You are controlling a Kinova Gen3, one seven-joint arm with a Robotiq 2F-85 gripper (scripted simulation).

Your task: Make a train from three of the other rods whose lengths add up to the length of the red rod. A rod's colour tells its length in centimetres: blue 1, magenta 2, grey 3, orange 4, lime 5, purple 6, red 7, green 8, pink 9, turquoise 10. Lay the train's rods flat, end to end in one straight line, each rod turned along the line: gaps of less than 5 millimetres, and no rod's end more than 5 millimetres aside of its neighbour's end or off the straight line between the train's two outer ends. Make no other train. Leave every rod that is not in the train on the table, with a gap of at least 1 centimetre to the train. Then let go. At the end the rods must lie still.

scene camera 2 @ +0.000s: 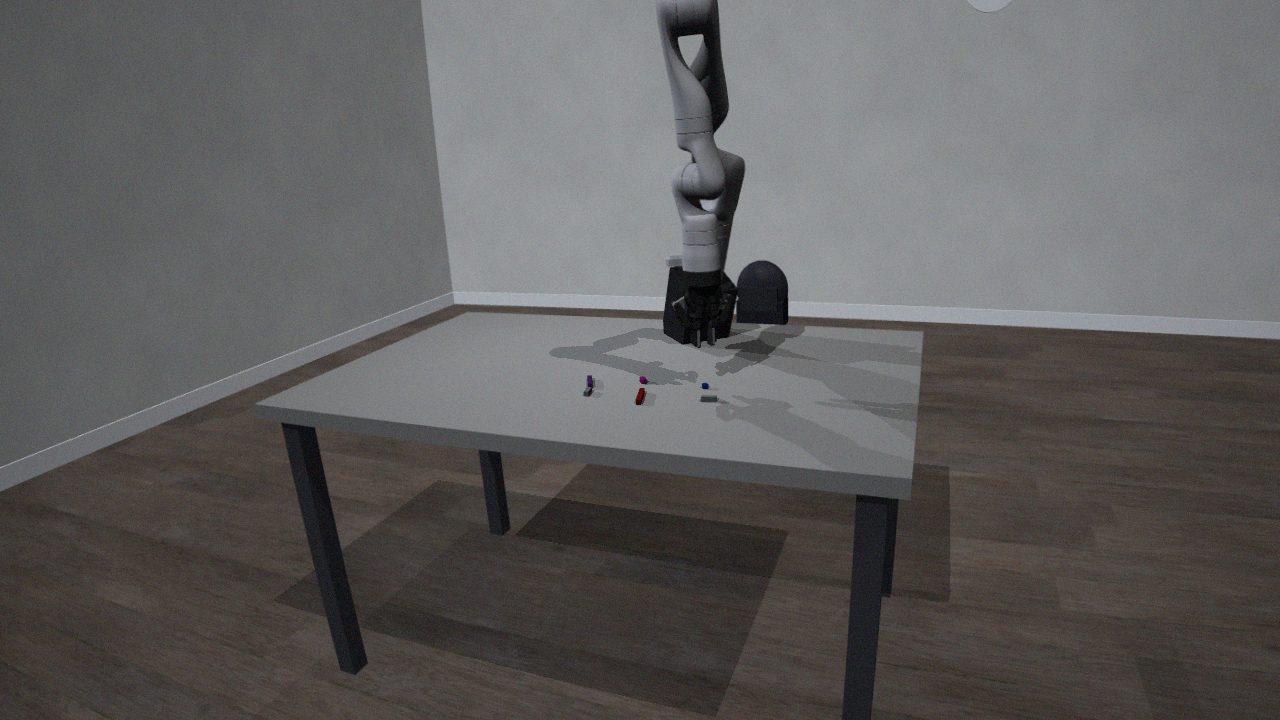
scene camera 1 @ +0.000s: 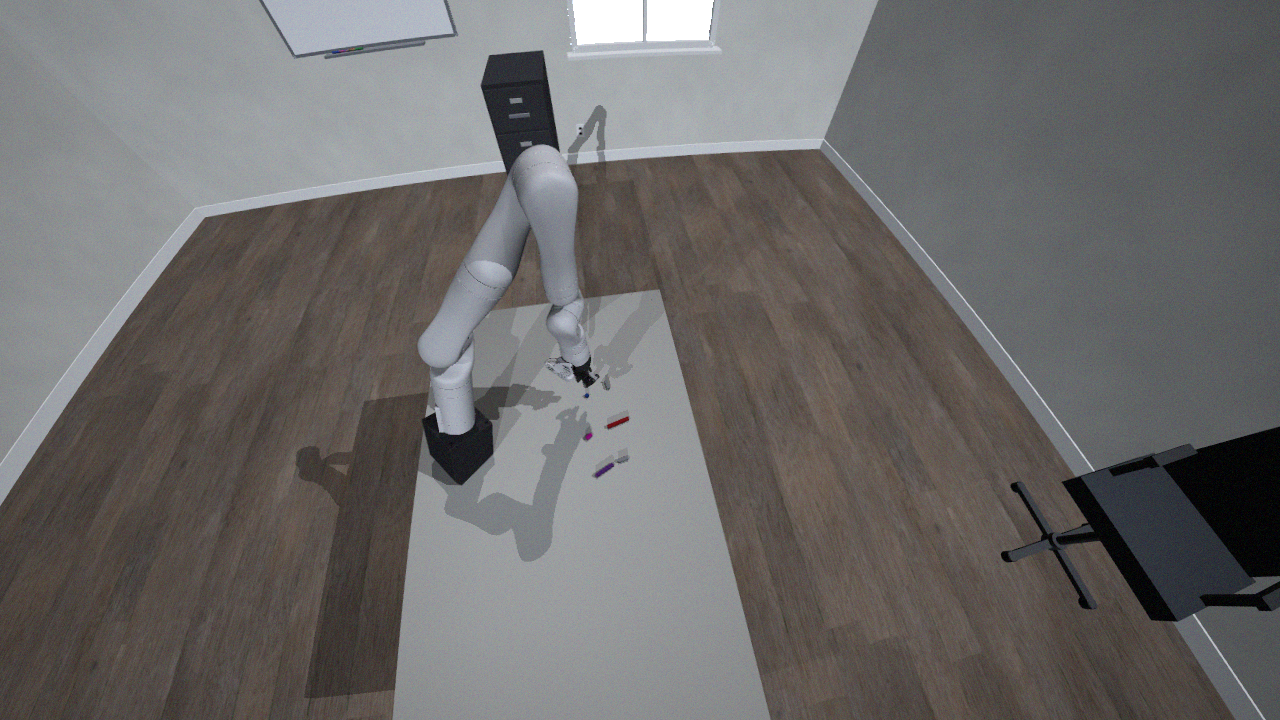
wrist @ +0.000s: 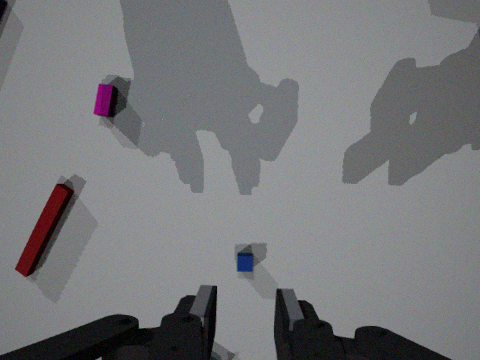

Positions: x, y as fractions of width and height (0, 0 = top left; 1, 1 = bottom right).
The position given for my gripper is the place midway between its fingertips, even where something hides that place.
I see my gripper (wrist: 0.51, 0.86) and a red rod (wrist: 0.13, 0.54).
